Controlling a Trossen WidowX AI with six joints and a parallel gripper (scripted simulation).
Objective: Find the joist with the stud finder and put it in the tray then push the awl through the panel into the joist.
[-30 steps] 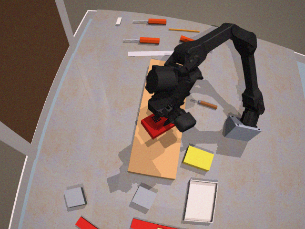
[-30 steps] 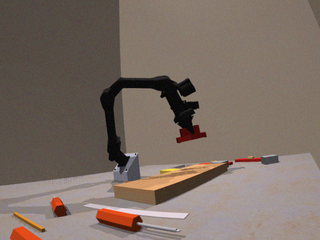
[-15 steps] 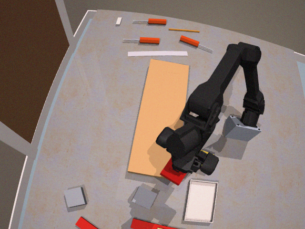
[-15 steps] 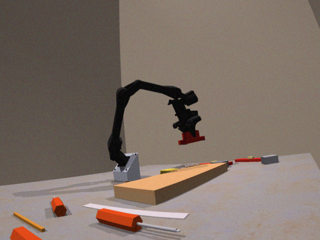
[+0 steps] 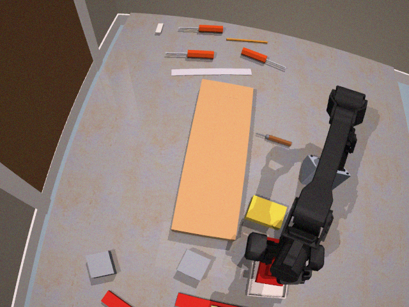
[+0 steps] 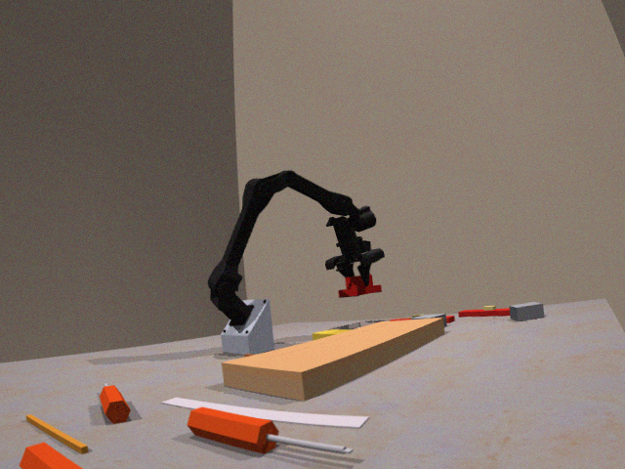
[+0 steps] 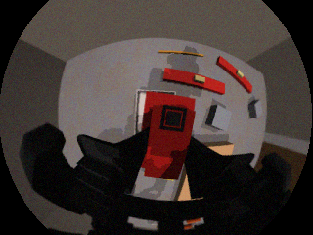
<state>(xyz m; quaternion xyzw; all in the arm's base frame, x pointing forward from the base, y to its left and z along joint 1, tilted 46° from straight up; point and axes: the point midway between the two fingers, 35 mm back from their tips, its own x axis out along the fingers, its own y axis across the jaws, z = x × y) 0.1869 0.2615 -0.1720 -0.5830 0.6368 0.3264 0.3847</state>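
The white tray is 130 mm below my gripper tip, 20 mm behind it and 10 mm to the left of it. The rest, counted from my gripper tip: brown-handled awl 420 mm to the right, 130 mm below, 10 mm ahead; red stud finder 20 mm above, 10 mm to the left; yellow block 170 mm to the right, 130 mm below, 10 mm ahead.
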